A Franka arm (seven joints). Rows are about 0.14 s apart.
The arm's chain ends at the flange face. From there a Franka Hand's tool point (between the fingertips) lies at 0.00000 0.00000 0.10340 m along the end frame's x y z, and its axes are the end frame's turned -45 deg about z.
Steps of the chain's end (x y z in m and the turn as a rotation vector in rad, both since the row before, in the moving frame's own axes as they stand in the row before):
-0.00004, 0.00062, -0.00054, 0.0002, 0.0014, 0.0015
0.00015, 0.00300, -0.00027, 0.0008, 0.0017, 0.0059
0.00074, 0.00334, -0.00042, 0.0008, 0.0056, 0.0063
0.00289, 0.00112, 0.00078, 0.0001, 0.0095, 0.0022
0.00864, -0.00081, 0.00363, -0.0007, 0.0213, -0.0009
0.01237, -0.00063, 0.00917, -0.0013, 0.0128, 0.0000
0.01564, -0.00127, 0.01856, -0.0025, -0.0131, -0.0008
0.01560, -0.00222, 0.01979, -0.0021, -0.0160, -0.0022
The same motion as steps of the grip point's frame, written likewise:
-0.00035, 0.00050, -0.00054, -0.0008, 0.0011, 0.0015
-0.00183, 0.00229, -0.00027, -0.0006, 0.0018, 0.0059
-0.00137, 0.00324, -0.00042, -0.0034, 0.0045, 0.0063
0.00195, 0.00352, 0.00078, -0.0066, 0.0068, 0.0022
0.00819, 0.00714, 0.00361, -0.0156, 0.0146, -0.0009
0.01003, 0.00933, 0.00916, -0.0100, 0.0081, 0.0000
0.01082, 0.00939, 0.01855, 0.0075, -0.0110, -0.0008
0.01128, 0.00845, 0.01978, 0.0098, -0.0128, -0.0022

